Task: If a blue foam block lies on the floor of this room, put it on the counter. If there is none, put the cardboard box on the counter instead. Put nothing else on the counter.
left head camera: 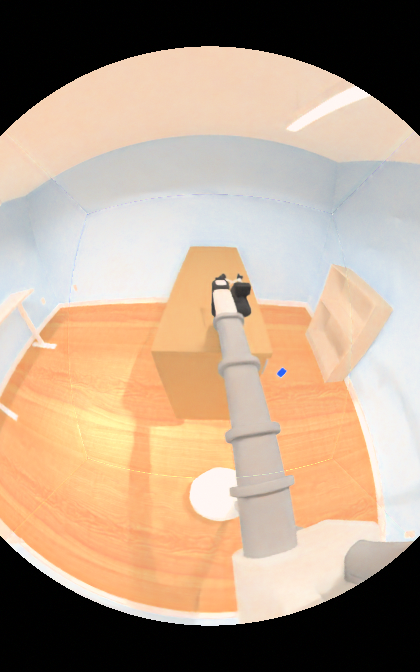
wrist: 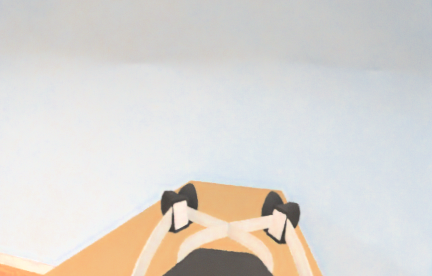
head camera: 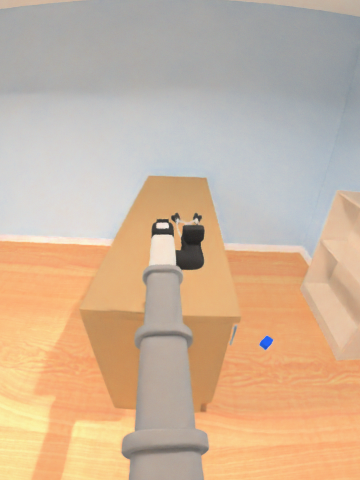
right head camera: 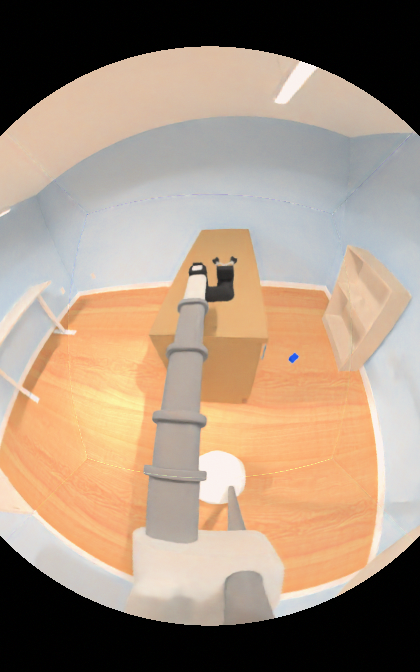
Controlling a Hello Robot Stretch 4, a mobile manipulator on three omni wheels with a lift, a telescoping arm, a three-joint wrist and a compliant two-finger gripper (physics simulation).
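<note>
A small blue block (head camera: 266, 342) (left head camera: 281, 372) (right head camera: 293, 358) lies on the floor to the right of the counter, between it and the shelf unit. The long tan counter (head camera: 115, 285) (left head camera: 175, 330) (right head camera: 170, 320) (wrist: 100, 255) reaches back to the far wall. My gripper (head camera: 186, 218) (left head camera: 232, 277) (right head camera: 225, 260) (wrist: 229, 203) is open and empty, above the counter top with its fingers towards the far wall. The arm is stretched out over the counter's near edge. A cardboard box does not show in these views.
A pale shelf unit (head camera: 320, 260) (left head camera: 367, 340) (right head camera: 382, 332) stands against the right wall. A white table leg (left head camera: 31, 324) (right head camera: 52, 315) shows at the left wall. A white round disc (left head camera: 212, 495) (right head camera: 222, 475) is on the floor below the arm. A handle (head camera: 233, 335) (right head camera: 264, 351) sticks out from the counter's right side.
</note>
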